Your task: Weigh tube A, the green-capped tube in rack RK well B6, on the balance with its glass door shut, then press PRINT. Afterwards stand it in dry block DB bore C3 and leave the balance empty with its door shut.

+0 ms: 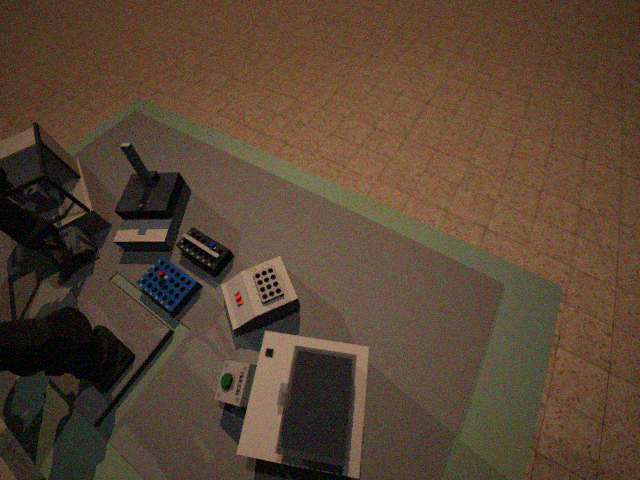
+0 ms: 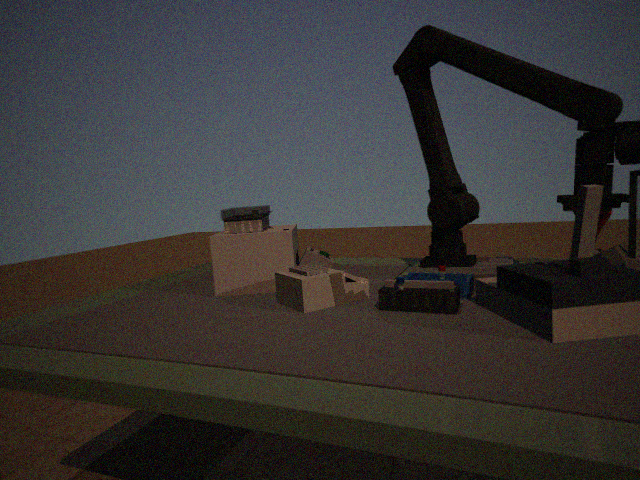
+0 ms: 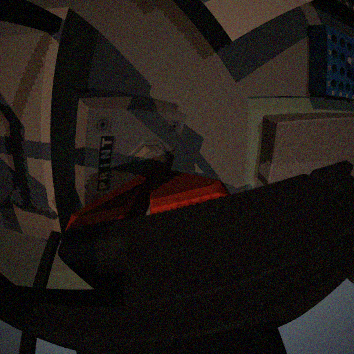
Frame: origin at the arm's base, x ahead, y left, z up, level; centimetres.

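Seen in the pictures: gripper, fingertip midpoint: [image 1: 62, 248] [image 3: 158, 173]; arm's base, origin of the base link: [image 1: 104, 357] [image 2: 448, 264] [image 3: 323, 185].
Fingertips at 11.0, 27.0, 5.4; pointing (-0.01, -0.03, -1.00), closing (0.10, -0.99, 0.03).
Pixels of each thing's top centre, then the offset from my fingertips to it, as dx, dy, dz.
- balance, middle of its top: [image 1: 273, 393] [image 2: 273, 205] +6.4, -64.2, +11.6
- blue rack RK, middle of its top: [image 3: 352, 68] [image 2: 437, 277] [image 1: 166, 282] +8.6, -26.3, -4.4
- red cap, middle of its top: [image 1: 160, 273] +9.4, -25.2, -1.9
- dry block DB, middle of its top: [image 2: 320, 265] [image 1: 255, 288] +18.6, -47.1, -0.4
- black strip rack, middle of its top: [image 2: 418, 280] [image 1: 200, 245] +20.1, -27.5, -2.6
- black box with a raised lever, middle of its top: [image 2: 550, 251] [image 1: 138, 196] +20.5, -7.2, +2.8
The balance [image 1: 266, 405] [image 2: 249, 259] [image 3: 309, 147] stands beside the pad, with its dark glass chamber [image 1: 318, 405] on top. The blue rack RK [image 1: 168, 285] [image 3: 337, 63] shows a red cap [image 1: 161, 273]. I cannot make out a green-capped tube anywhere. The dry block DB [image 1: 260, 292] [image 2: 306, 288] has empty dark bores.
A black strip rack [image 1: 205, 250] [image 2: 419, 299] lies behind the blue rack. A black box with a raised lever [image 1: 149, 192] stands at the far left. The dark arm [image 2: 442, 157] rises from its base at the back right. A green border [image 1: 385, 210] rims the grey mat.
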